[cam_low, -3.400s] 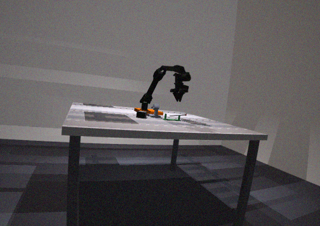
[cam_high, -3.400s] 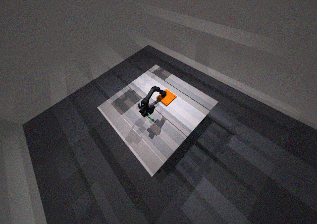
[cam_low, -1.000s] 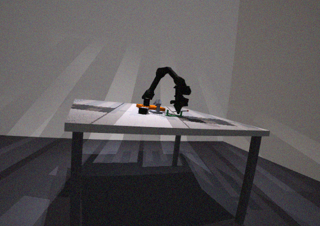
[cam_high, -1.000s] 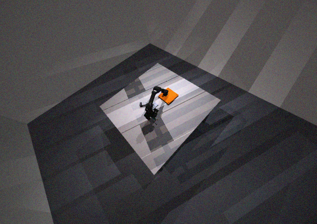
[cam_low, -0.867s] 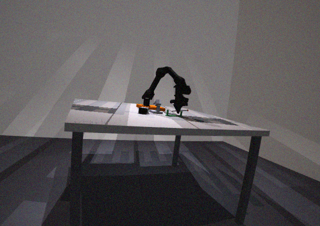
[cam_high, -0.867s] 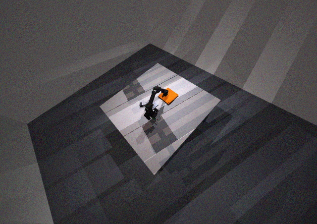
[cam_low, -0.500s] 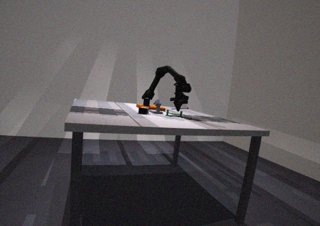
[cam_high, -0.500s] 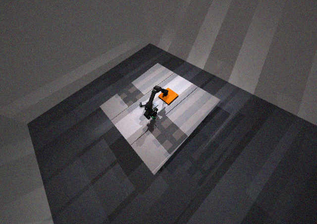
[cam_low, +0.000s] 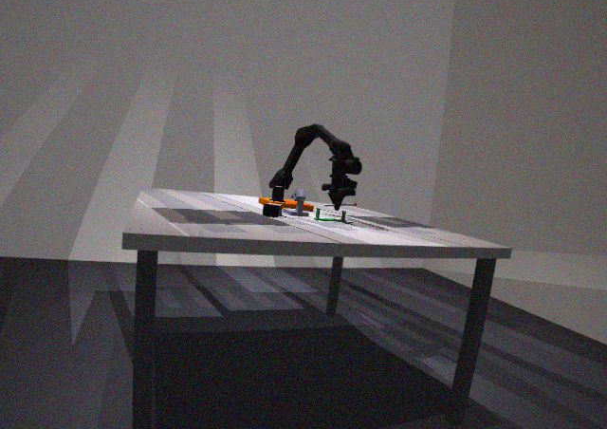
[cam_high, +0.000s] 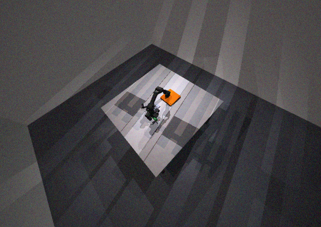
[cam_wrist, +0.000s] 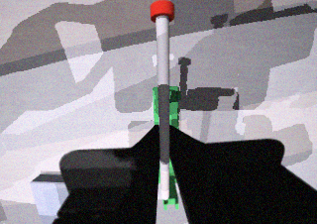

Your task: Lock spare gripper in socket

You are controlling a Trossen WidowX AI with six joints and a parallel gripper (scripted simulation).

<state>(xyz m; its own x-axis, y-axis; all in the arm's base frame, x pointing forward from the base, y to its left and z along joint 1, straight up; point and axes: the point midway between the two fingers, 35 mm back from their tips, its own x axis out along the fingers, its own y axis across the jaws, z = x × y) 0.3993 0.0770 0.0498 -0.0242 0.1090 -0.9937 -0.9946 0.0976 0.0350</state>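
Now: gripper tip 3 cm to the left of the green cradle and 2 cm above it. Round my gripper tip: grey mount socket: 13 cm behind, 11 cm to the right, 1 cm above; then spare gripper: 25 cm to the right, 8 cm behind, 2 cm below.
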